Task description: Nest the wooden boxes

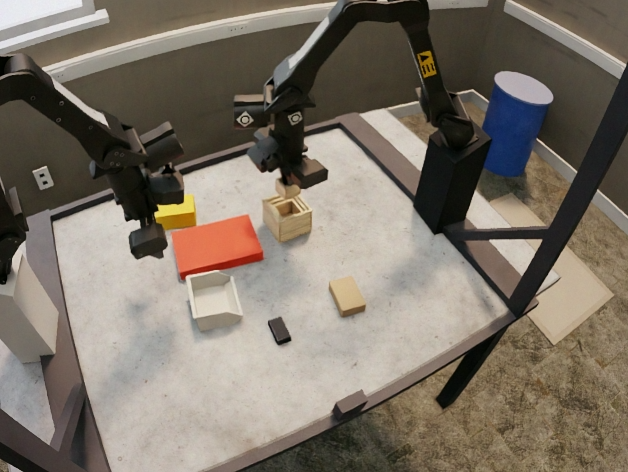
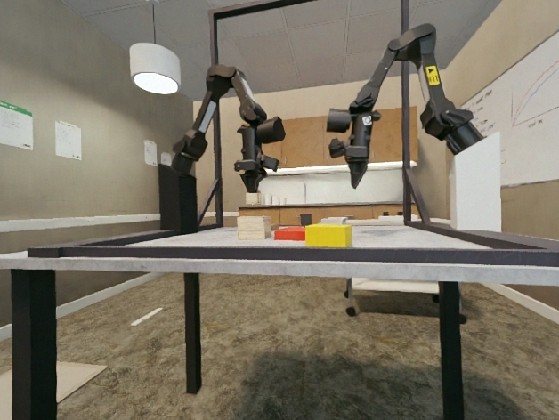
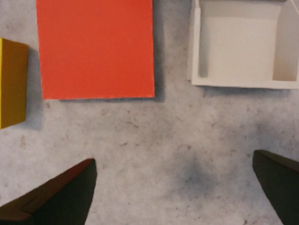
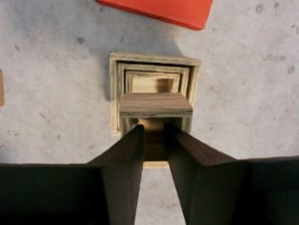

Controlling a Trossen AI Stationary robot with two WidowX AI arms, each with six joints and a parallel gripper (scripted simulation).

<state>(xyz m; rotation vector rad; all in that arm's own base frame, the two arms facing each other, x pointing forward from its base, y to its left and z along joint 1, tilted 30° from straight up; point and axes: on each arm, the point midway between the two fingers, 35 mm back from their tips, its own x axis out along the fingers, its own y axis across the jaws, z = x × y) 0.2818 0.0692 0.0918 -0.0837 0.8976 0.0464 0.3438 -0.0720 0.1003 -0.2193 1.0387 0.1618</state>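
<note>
The smallest box lies 4 cm below my right hand. The rest, counted from my right hand: biggest wooden box (13 cm below); then tan block (23 cm behind, 3 cm to the right, 14 cm below); then flat block (1 cm behind, 17 cm to the left, 14 cm below).
</note>
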